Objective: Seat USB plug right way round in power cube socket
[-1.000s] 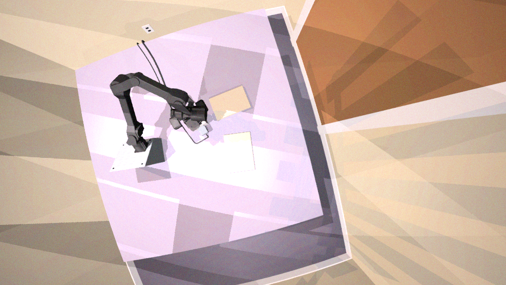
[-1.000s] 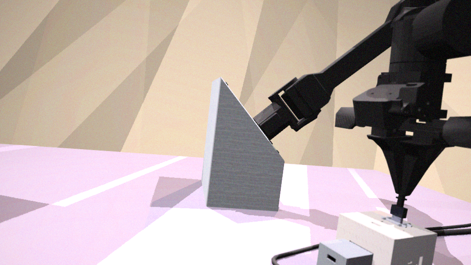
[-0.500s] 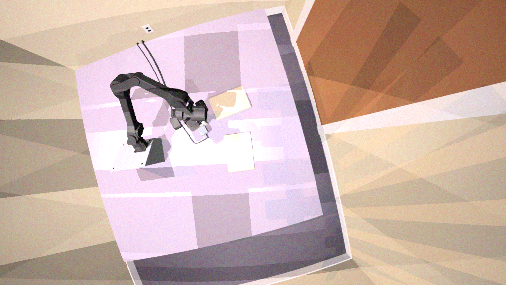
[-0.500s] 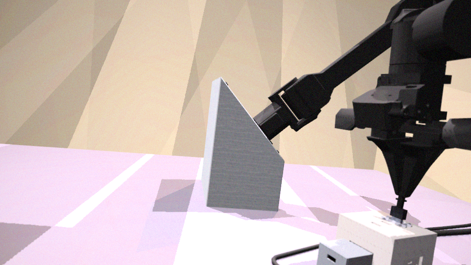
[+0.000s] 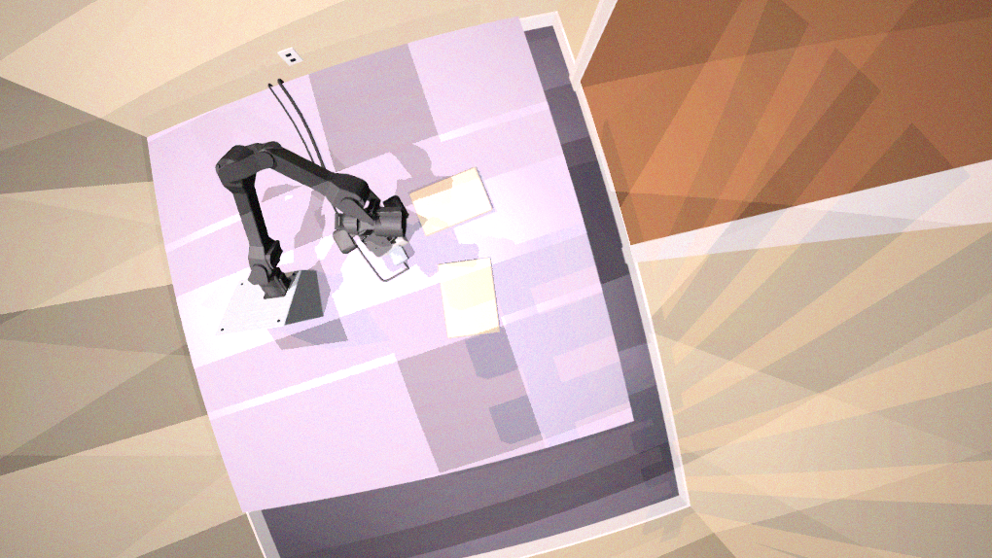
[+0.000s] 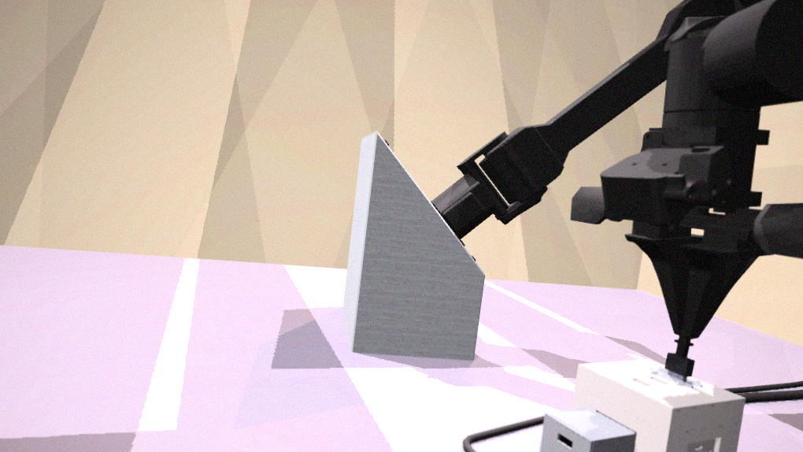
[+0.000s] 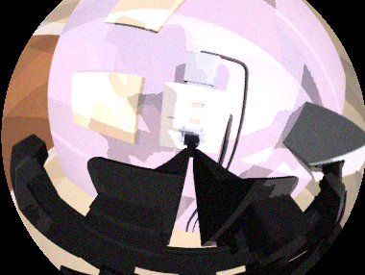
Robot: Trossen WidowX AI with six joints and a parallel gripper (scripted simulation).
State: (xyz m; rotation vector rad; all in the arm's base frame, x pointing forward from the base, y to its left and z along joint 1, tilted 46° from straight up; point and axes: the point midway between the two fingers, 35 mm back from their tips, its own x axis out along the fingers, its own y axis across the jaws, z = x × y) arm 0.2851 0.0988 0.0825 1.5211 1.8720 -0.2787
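Right now my gripper tip is 20 mm above the USB plug. Also, from my gripper tip: USB socket 40 mm below.
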